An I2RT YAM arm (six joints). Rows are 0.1 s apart.
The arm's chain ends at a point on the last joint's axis. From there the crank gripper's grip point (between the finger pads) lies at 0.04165 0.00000 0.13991 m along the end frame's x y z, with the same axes.
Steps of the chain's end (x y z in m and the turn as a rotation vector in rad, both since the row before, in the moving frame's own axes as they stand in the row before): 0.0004 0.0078 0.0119 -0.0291 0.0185 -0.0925; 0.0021 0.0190 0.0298 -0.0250 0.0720 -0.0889; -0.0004 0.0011 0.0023 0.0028 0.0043 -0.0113; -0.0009 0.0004 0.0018 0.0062 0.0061 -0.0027; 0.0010 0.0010 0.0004 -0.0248 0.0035 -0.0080; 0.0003 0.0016 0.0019 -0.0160 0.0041 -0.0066
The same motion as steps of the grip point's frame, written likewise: 0.0030 0.0079 0.0111 -0.0291 0.0185 -0.0925; 0.0120 0.0183 0.0264 -0.0250 0.0720 -0.0889; 0.0002 0.0002 0.0021 0.0028 0.0043 -0.0113; 0.0000 -0.0006 0.0015 0.0062 0.0061 -0.0027; 0.0015 0.0041 0.0002 -0.0248 0.0035 -0.0080; 0.0009 0.0036 0.0017 -0.0160 0.0041 -0.0066
